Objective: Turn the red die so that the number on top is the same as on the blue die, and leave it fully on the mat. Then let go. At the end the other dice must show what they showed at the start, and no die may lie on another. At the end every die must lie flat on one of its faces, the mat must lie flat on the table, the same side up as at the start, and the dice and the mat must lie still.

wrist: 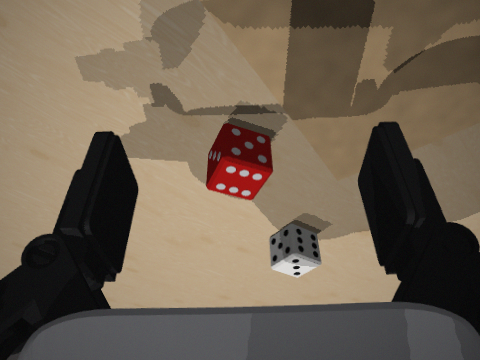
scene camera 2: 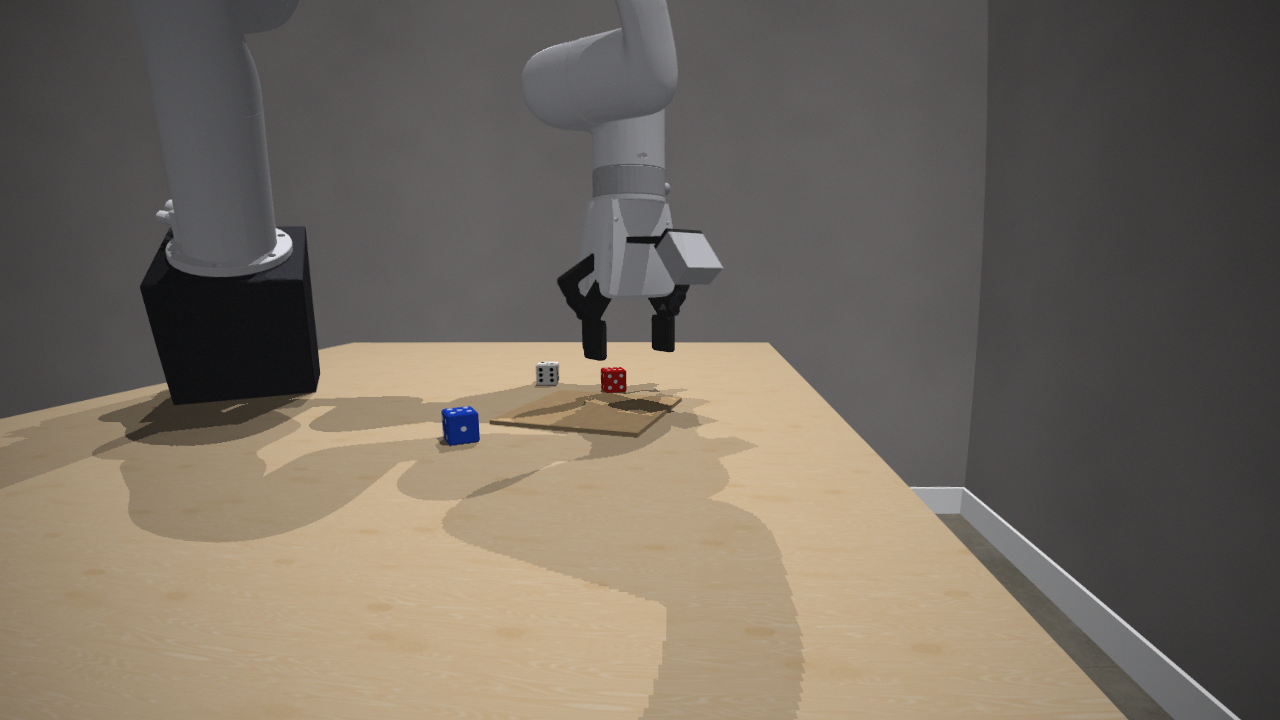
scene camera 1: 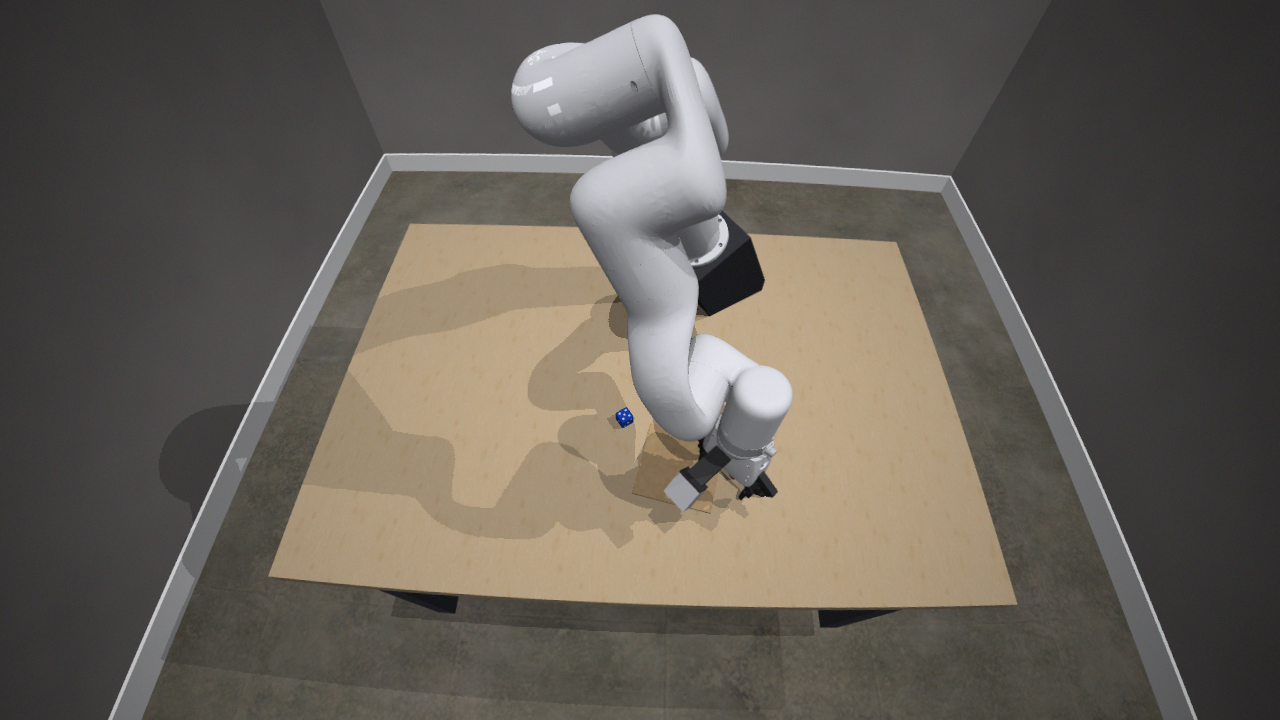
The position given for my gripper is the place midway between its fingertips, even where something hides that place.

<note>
I see my gripper [scene camera 2: 630, 355], a red die [wrist: 240, 161] and a brown mat [scene camera 2: 629, 415].
The brown mat shows as well in the wrist view [wrist: 337, 76] and in scene camera 1 [scene camera 1: 664, 456]. My gripper shows as well in the wrist view [wrist: 246, 155] and in scene camera 1 [scene camera 1: 725, 474].
</note>
